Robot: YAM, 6 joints.
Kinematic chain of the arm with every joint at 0, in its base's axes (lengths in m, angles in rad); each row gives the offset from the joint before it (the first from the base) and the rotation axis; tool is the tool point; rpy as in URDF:
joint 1: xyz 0 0 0.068 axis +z
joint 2: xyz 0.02 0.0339 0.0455 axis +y
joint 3: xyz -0.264 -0.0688 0 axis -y
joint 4: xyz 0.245 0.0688 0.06 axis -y
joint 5: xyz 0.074 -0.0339 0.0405 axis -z
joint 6: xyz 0.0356 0 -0.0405 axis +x
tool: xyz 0 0 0 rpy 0 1.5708 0
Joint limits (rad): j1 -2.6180..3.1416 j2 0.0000..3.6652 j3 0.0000..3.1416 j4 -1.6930..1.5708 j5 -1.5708..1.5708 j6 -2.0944..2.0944
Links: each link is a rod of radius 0.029 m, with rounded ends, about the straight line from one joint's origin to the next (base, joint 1, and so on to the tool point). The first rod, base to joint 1, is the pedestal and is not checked.
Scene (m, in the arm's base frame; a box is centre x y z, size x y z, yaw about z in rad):
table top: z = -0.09
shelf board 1: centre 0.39 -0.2 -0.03 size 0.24 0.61 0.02 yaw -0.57
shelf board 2: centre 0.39 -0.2 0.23 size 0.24 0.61 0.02 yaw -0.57
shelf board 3: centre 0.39 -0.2 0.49 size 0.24 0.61 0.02 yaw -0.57
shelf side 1: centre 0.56 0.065 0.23 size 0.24 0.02 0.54 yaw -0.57
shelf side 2: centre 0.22 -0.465 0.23 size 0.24 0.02 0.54 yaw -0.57
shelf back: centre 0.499 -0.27 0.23 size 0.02 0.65 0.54 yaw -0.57
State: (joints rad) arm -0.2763 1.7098 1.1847 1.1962 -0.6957 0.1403
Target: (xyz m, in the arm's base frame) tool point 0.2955 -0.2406 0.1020
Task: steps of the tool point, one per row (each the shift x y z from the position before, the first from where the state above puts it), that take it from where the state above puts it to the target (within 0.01 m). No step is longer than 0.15 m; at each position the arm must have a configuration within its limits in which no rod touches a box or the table.
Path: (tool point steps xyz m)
1: -0.0589 0.0440 0.0072
2: -0.0622 0.0336 -0.0073
3: 0.0039 -0.0720 -0.1001
4: -0.0462 -0.0520 -0.0924
5: -0.0728 -0.0093 -0.0725
6: 0.0506 -0.0424 0.0048
7: 0.0545 -0.0350 -0.0001
8: 0.0567 -0.0263 -0.0047

